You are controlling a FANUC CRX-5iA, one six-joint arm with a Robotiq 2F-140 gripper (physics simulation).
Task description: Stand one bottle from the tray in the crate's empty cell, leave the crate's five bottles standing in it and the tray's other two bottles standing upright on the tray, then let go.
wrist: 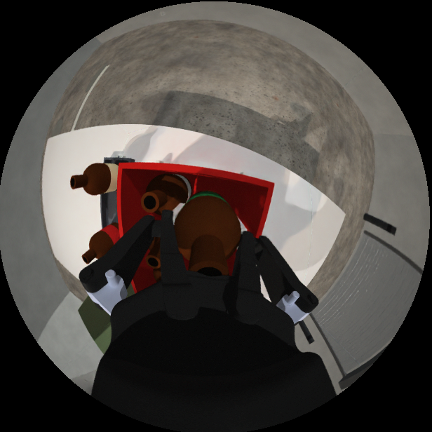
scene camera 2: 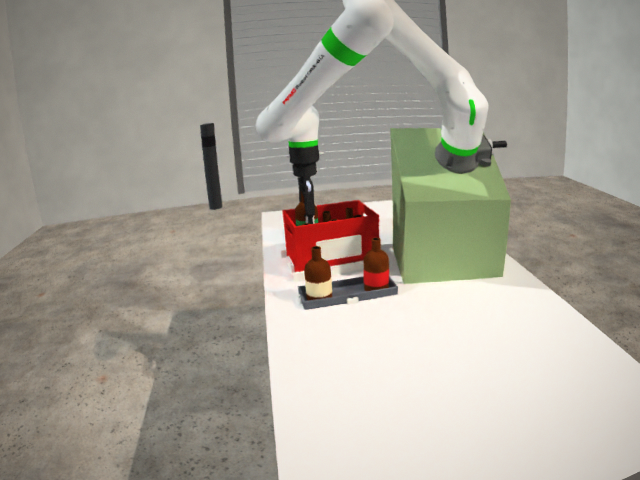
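Seen in the pictures: arm's base, origin of the base link: [scene camera 2: 457, 157].
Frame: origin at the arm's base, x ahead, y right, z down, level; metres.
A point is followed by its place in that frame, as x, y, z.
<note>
My gripper [scene camera 2: 309, 218] {0.486, 0.094, 0.244} [wrist: 206, 215] is shut on a brown bottle with a green label [scene camera 2: 299, 212] {0.511, 0.066, 0.169} [wrist: 215, 215]. The bottle is upright at the left end of the red crate [scene camera 2: 303, 245] {0.508, -0.031, 0.244} [wrist: 225, 172] in the scene view. Its shoulder and part of its label show above the front rim, higher than the crate's other bottles; its base is hidden. Some of those bottles [scene camera 2: 326, 215] {0.422, 0.114, 0.202} [wrist: 165, 192] show, partly covered. A cream-labelled bottle [scene camera 2: 317, 273] {0.479, -0.207, 0.257} [wrist: 97, 179] and a red-labelled bottle [scene camera 2: 376, 262] {0.312, -0.179, 0.254} [wrist: 102, 245] stand upright on the dark tray [scene camera 2: 331, 300] {0.446, -0.215, 0.340} [wrist: 107, 205].
The tray lies in front of the crate in the scene view. A green block [scene camera 2: 449, 237] {0.081, -0.149, 0.211} carrying the robot's base stands right of the crate. The white table [scene camera 2: 413, 372] {0.300, -0.554, 0.357} extends toward the camera, and its left edge runs close to the crate and tray.
</note>
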